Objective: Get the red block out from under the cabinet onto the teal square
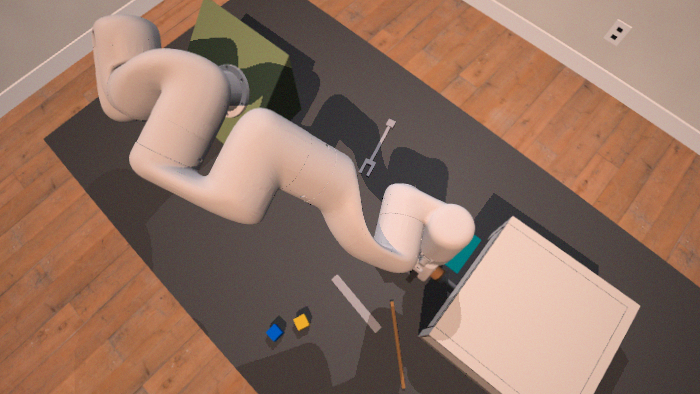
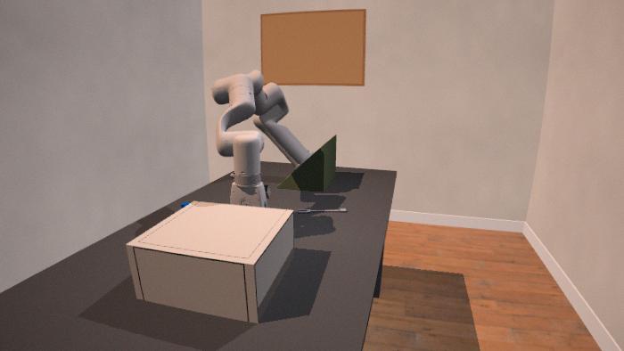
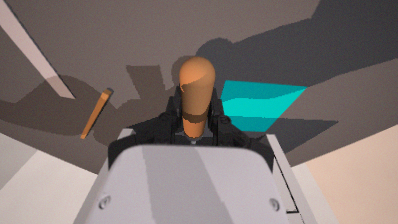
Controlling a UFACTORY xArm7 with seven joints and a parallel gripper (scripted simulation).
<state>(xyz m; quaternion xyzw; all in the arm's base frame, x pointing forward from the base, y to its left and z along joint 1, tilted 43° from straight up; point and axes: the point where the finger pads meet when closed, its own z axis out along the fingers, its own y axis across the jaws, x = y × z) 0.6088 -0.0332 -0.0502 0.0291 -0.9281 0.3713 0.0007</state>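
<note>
Now: hand 80 mm to the right of the teal square, 20 mm short of it and 20 mm above it. From my hand the other things lie so: flat grey strip 160 mm to the right, 50 mm behind, 20 mm below; then wooden stick 170 mm to the right, 70 mm ahead, 20 mm below; then hook tool 130 mm ahead, 40 mm to the left, 10 mm below.
</note>
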